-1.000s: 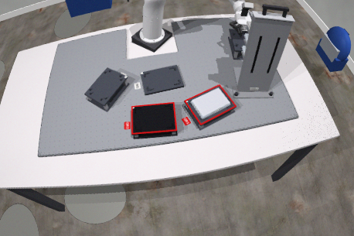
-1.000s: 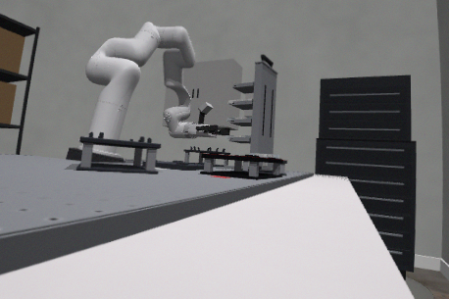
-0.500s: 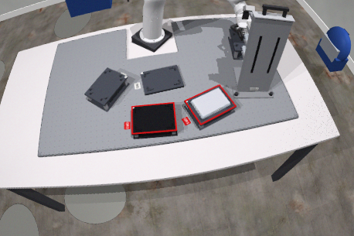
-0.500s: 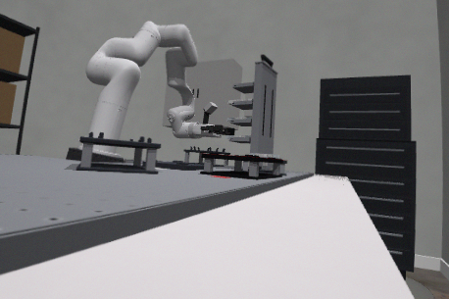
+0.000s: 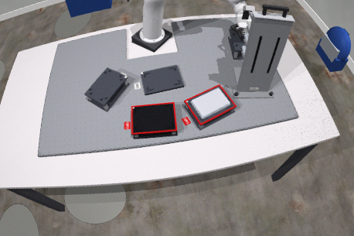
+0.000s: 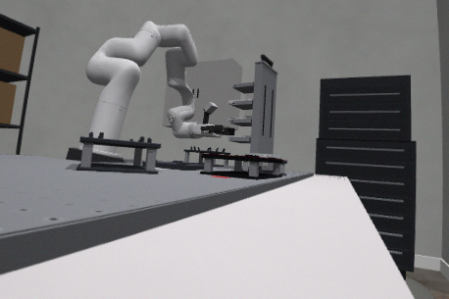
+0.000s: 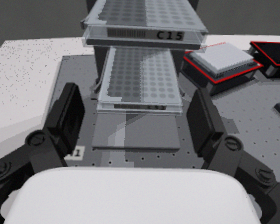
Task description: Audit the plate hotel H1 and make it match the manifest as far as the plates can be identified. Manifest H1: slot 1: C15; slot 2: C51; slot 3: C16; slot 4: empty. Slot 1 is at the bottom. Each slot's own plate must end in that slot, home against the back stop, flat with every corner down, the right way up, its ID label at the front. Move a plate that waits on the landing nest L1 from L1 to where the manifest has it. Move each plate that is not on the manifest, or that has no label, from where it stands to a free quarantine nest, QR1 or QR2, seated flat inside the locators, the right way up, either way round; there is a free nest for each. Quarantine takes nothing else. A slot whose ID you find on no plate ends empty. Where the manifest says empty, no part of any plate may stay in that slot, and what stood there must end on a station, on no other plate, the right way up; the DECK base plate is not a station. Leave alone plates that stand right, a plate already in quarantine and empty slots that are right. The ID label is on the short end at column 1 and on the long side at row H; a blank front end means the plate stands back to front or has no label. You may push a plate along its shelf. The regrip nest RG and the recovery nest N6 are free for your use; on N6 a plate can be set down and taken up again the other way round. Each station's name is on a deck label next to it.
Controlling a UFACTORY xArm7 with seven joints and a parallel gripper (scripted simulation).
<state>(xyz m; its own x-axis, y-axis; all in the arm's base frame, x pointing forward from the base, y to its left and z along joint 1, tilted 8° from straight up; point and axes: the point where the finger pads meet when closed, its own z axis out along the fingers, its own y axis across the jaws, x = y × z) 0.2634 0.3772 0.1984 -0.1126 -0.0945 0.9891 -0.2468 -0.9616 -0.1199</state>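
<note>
The plate labelled C16 is 9 cm ahead of my hand, 3 cm to the right of it and 11 cm above it. The rest, counted from my hand: RG label: 19 cm behind, 4 cm to the left, 15 cm below; H1 label: 6 cm ahead, 8 cm to the left, 15 cm below; white plate: 21 cm ahead, 26 cm to the right, 10 cm below.
</note>
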